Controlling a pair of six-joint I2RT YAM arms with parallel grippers.
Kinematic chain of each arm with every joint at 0, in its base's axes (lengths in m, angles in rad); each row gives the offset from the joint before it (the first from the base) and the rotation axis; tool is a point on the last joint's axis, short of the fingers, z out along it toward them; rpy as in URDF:
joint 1: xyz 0 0 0.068 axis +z
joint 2: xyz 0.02 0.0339 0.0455 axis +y
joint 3: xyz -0.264 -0.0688 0 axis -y
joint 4: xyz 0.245 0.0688 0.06 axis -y
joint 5: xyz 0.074 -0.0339 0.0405 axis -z
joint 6: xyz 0.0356 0 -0.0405 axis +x
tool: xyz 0 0 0 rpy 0 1.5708 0
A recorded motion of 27 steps. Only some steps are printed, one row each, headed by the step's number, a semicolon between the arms.
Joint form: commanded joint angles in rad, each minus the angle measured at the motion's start. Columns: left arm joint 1, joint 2, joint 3, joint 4, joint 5, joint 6; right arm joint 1, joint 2, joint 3, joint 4, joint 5, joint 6.
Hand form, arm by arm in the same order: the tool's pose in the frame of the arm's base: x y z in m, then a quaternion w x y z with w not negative. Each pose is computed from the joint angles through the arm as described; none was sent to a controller.
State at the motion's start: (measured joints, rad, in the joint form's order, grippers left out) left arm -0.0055 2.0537 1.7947 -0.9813 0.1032 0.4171; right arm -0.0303 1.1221 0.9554 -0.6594 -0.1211 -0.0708
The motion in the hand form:
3: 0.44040 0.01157 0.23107 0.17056 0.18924 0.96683 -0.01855; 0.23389 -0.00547 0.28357 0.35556 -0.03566 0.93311 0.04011
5: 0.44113 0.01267 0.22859 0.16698 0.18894 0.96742 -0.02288; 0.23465 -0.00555 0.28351 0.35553 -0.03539 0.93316 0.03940
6: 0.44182 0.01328 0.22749 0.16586 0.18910 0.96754 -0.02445; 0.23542 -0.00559 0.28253 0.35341 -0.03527 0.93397 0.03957
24: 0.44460 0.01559 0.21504 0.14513 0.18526 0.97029 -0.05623; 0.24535 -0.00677 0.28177 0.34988 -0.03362 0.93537 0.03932
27: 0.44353 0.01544 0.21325 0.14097 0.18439 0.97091 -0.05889; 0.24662 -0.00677 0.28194 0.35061 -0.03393 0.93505 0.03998
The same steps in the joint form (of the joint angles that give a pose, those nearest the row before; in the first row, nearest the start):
3: 0.0408 0.0463 0.0384 0.0042 0.0088 -0.0137; -0.0126 0.0176 -0.0074 0.0028 -0.0077 0.0002
5: 0.0438 0.0540 0.0415 -0.0004 0.0164 -0.0122; -0.0126 0.0207 -0.0059 0.0044 -0.0062 0.0002
6: 0.0454 0.0586 0.0446 -0.0020 0.0195 -0.0107; -0.0126 0.0252 -0.0059 0.0044 -0.0062 0.0002
24: 0.0546 0.0985 0.0631 -0.0357 0.0732 -0.0137; -0.0157 0.0682 0.0187 0.0151 -0.0062 0.0002
27: 0.0546 0.0985 0.0569 -0.0387 0.0763 -0.0152; -0.0157 0.0729 0.0217 0.0182 -0.0077 0.0002

